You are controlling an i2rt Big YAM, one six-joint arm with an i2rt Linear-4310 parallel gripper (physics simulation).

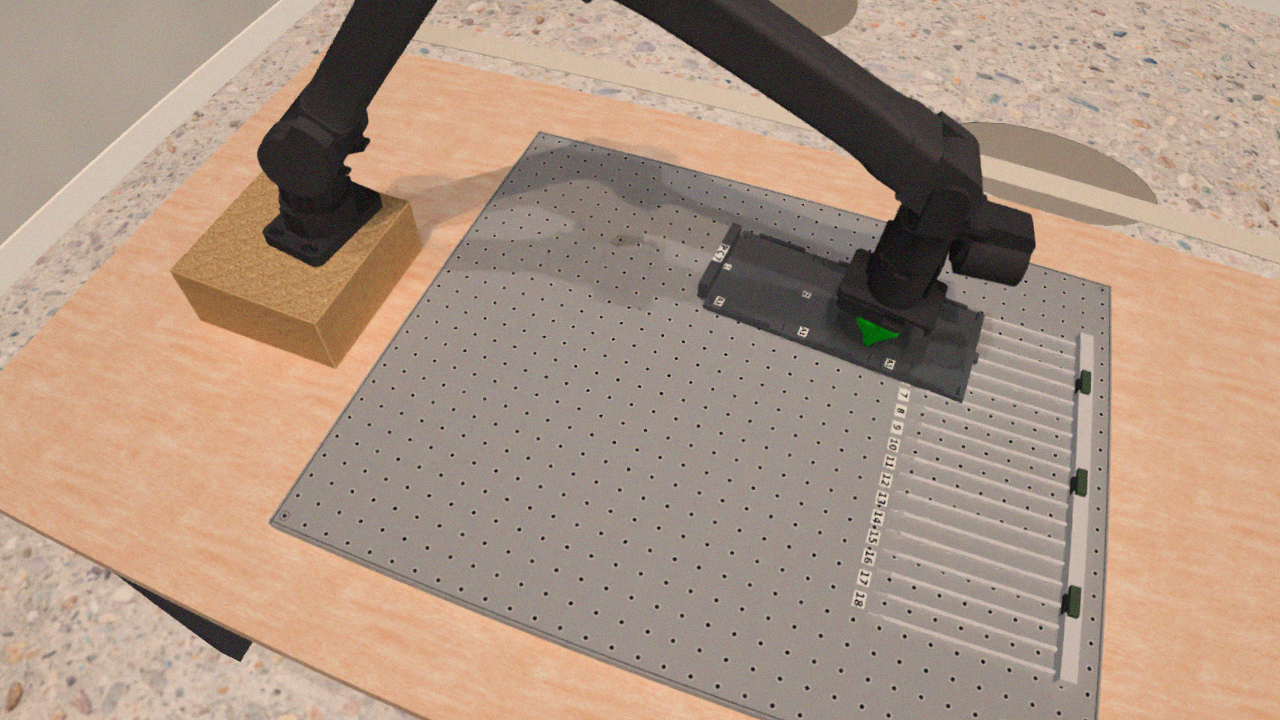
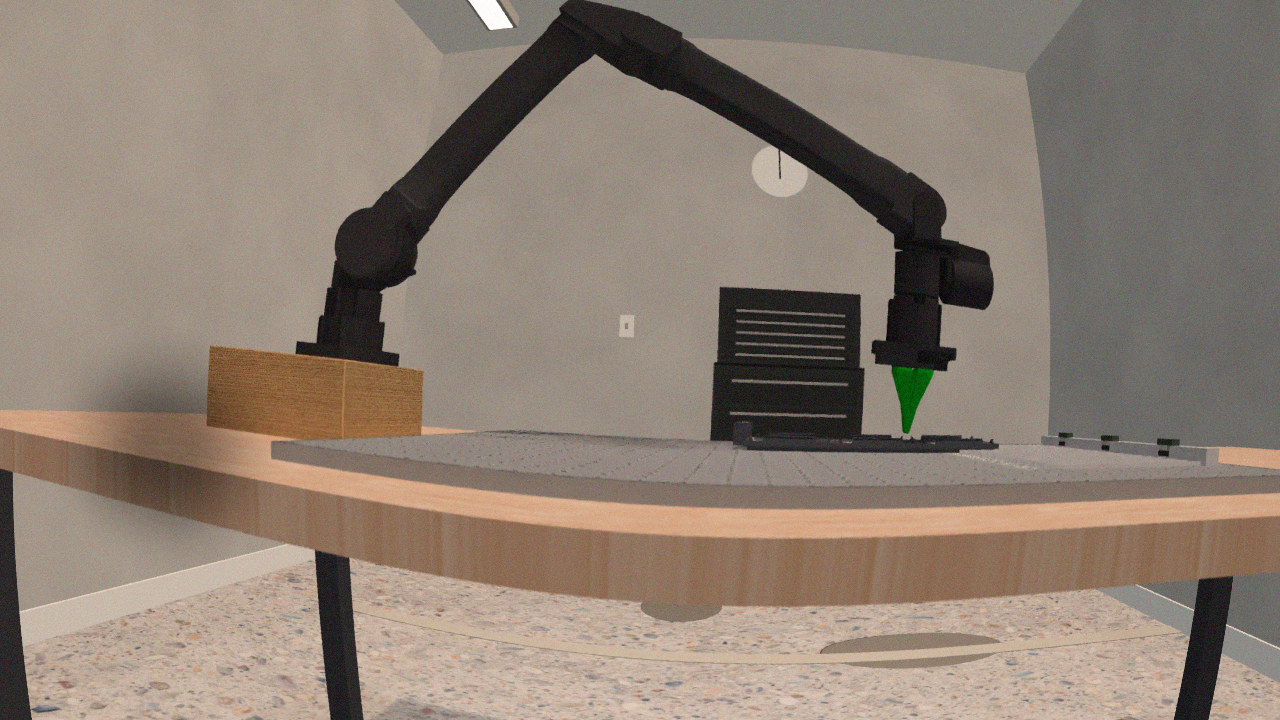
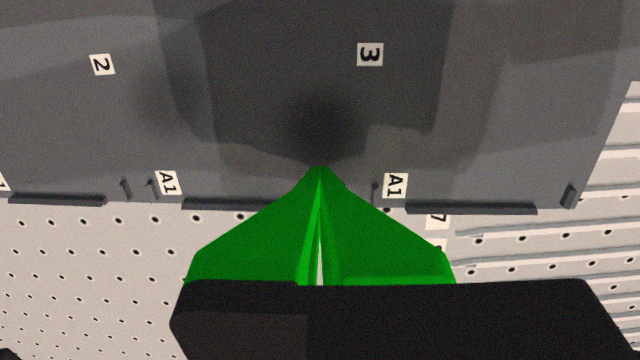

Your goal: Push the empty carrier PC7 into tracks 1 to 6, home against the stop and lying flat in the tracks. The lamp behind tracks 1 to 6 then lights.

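Places are measured from the arm's base along level axes (x left, y ahead, z down), in millimetres.
Pixels of known places: gripper, between the fingertips: (image 1: pixel 867 341) (image 2: pixel 905 433) (image 3: pixel 320 179); arm's base, origin of its link: (image 1: pixel 325 222) (image 2: pixel 347 361).
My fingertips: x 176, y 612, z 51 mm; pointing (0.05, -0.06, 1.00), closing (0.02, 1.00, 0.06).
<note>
Ahead of a thing's pixels: the offset from my fingertips to its top centre. "*": to the spot under its first point. Level surfaces: height alone.
The dark grey carrier PC7 @[dx +44, dy -41, dz -8 mm] (image 1: pixel 769 288) (image 2: pixel 805 443) (image 3: pixel 100 120) is empty and looks flat. Its raised, labelled end points toward the arm base; its other end covers the near part of tracks 1 to 6 @[* dx +106, dy +176, dz +17 mm] (image 1: pixel 1029 344). Bare track shows between that end and the stop bar (image 1: pixel 1080 537) (image 2: pixel 1194 454). The lamp behind tracks 1 to 6 (image 1: pixel 1083 381) is dark. My gripper (image 1: pixel 872 343) (image 2: pixel 906 432) (image 3: pixel 320 179) is shut and empty, pointing down, its green tips low over the carrier near its A1 edge, in the third section. I cannot tell whether they touch it.
Numbered tracks 7 to 18 @[dx -76, dy +166, dz +0 mm] (image 1: pixel 975 537) lie beside the carrier on the perforated plate @[dz +22 mm] (image 1: pixel 537 429) (image 2: pixel 537 461). Two more dark lamps (image 1: pixel 1079 481) (image 1: pixel 1072 601) sit along the stop bar. The arm stands on a wooden block (image 1: pixel 259 295) (image 2: pixel 277 394) on the table (image 1: pixel 98 394) (image 2: pixel 626 546).
</note>
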